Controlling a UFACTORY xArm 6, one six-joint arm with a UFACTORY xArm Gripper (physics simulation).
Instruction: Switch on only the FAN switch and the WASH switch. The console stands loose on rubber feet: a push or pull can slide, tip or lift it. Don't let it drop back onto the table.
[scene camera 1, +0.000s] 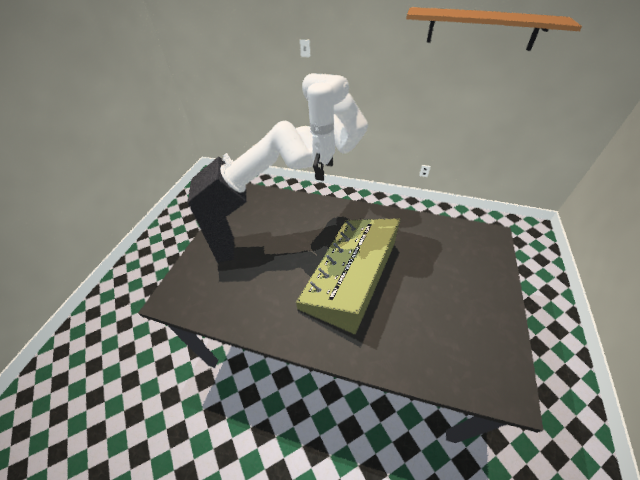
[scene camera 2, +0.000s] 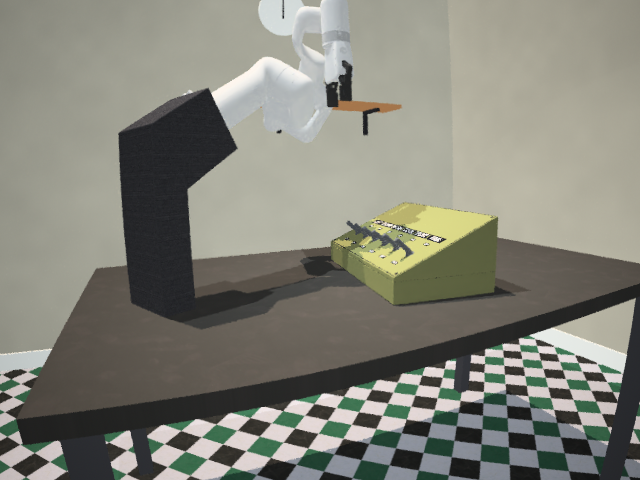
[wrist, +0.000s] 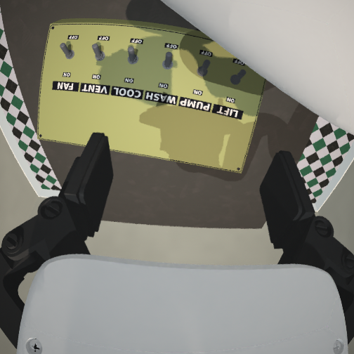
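Pixels of known places: gripper, fingertip midpoint: (scene camera 1: 324, 172) (scene camera 2: 339, 104); arm's base at its link origin: (scene camera 1: 232, 179) (scene camera 2: 203, 122).
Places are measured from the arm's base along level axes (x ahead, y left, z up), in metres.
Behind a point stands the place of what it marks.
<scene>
The yellow-green console (scene camera 1: 376, 266) @(y 0.172, x 0.588, z -0.224 m) (scene camera 2: 445, 276) @(y -0.068, x 0.529, z -0.344 m) (wrist: 125, 131) rests on the table, its sloped switch panel facing the robot's base. In the wrist view its labels are upside down. The FAN switch (wrist: 67, 50) is at the far left there, and its lever leans toward OFF. The WASH switch (wrist: 168, 60) is fourth from the left, and its lever also leans toward OFF. My gripper (scene camera 1: 325, 171) @(y 0.197, x 0.308, z 0.061 m) (scene camera 2: 339, 102) @(y 0.197, x 0.308, z 0.061 m) (wrist: 191, 161) is open and empty, high above the console and apart from it. The console's rubber feet are hidden.
The VENT (wrist: 98, 52), COOL (wrist: 132, 55), PUMP (wrist: 203, 68) and LIFT (wrist: 238, 76) switches lean toward OFF. The dark pedestal (scene camera 1: 212, 206) @(y -0.119, x 0.007, z -0.058 m) (scene camera 2: 155, 206) @(y -0.184, x -0.041, z -0.176 m) stands on the brown table (scene camera 1: 449, 335) @(y 0.205, x 0.929, z -0.396 m) (scene camera 2: 258, 356) @(y -0.349, x 0.182, z -0.396 m). An orange shelf (scene camera 1: 491, 18) (scene camera 2: 385, 107) hangs on the wall.
</scene>
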